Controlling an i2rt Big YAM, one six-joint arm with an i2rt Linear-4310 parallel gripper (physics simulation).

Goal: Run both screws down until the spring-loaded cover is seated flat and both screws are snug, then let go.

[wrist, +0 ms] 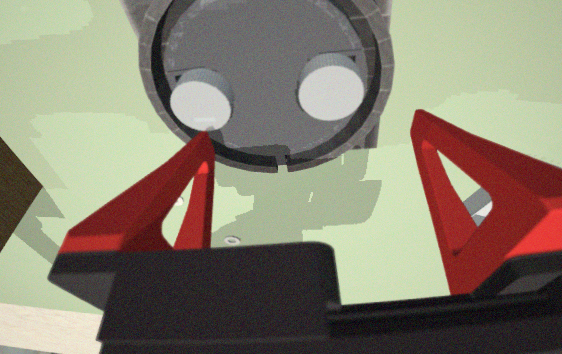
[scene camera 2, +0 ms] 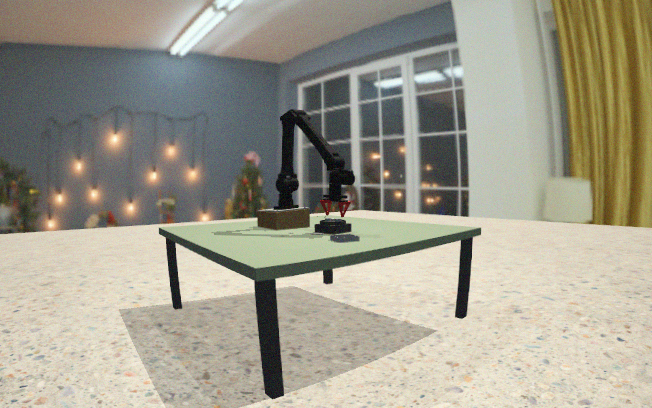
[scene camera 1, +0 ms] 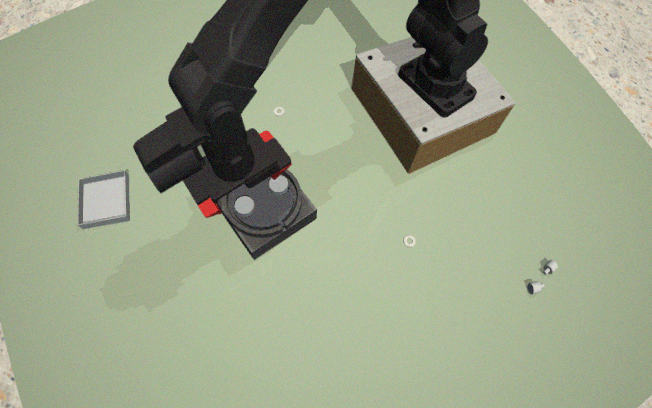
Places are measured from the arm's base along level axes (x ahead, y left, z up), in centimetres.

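Pixels of known places: gripper, fingertip midpoint: [wrist: 310, 130] [scene camera 2: 334, 216] [scene camera 1: 245, 193]; arm's base at its link origin: [scene camera 2: 286, 208] [scene camera 1: 436, 85].
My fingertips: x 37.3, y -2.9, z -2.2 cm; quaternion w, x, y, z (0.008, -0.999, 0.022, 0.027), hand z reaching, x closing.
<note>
Ahead of a thing's pixels: the offset from my fingertips to its top centre. "pt": to the spot under its first point.
The dark round cover @(dx -2.1, dy +1.0, dz -2.5 cm) [scene camera 1: 265, 209] [wrist: 265, 65] lies inside the ring of a square dark housing @(dx -2.1, dy +1.0, dz -2.3 cm) [scene camera 1: 256, 246] [scene camera 2: 333, 228] [wrist: 145, 55]. One pale round screw head @(pt dx -5.3, dy +1.0, dz -1.3 cm) [scene camera 1: 278, 183] [wrist: 201, 106] is on the side toward the arm's base; the other screw head @(pt dx +1.1, dy +1.0, dz -1.3 cm) [scene camera 1: 244, 205] [wrist: 331, 93] is on the tray side. Both heads stand above the cover, their ribbed sides showing. Whether the cover is flat cannot be told. My gripper [scene camera 2: 335, 215] [wrist: 310, 130] is open and empty above the housing. In the wrist view its left fingertip shows just below the left screw head, and the right fingertip is beyond the right screw.
A shallow tray @(dx +20.2, dy -17.5, dz -5.9 cm) [scene camera 1: 81, 202] [scene camera 2: 345, 238] lies beside the housing. The arm's base block [scene camera 1: 385, 120] [scene camera 2: 283, 219] [wrist: 15, 192] stands on the other side. One washer @(dx -15.6, dy -14.3, dz -7.7 cm) [scene camera 1: 275, 111] lies behind, another washer @(dx -18.3, dy +19.8, dz -7.7 cm) [scene camera 1: 405, 241] nearer the middle. Two small knobbed parts @(pt dx -34.6, dy +39.0, dz -5.9 cm) [scene camera 1: 551, 266] @(pt dx -29.3, dy +39.4, dz -5.9 cm) [scene camera 1: 534, 287] lie far right.
</note>
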